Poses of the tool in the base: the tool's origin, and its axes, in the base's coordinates. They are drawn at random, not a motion.
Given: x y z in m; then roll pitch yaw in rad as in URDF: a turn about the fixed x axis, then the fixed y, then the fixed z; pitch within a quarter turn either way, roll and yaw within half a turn.
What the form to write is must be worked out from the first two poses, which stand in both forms.
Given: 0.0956 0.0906 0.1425 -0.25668 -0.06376 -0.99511
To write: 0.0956 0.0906 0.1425 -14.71 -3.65 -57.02
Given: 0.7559 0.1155 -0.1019 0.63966 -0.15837 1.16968
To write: 0.7559 0.1155 -0.1019 36.65 -9.07 67.02
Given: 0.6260 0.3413 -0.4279 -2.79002 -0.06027 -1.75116
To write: 0.6260 0.3413 -0.4279 -159.86 -3.45 -100.33
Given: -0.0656 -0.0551 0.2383 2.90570 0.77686 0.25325
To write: -0.0656 -0.0551 0.2383 166.48 44.51 14.51
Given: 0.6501 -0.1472 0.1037 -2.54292 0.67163 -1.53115
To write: 0.6501 -0.1472 0.1037 -145.70 38.48 -87.73
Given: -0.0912 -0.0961 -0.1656 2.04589 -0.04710 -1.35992
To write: -0.0912 -0.0961 -0.1656 117.22 -2.70 -77.92
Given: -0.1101 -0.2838 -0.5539 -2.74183 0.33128 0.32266
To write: -0.1101 -0.2838 -0.5539 -157.10 18.98 18.49
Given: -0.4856 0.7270 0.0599 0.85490 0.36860 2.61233
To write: -0.4856 0.7270 0.0599 48.98 21.12 149.68
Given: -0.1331 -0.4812 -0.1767 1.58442 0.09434 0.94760
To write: -0.1331 -0.4812 -0.1767 90.78 5.41 54.29
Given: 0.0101 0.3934 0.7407 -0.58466 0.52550 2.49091
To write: 0.0101 0.3934 0.7407 -33.50 30.11 142.72
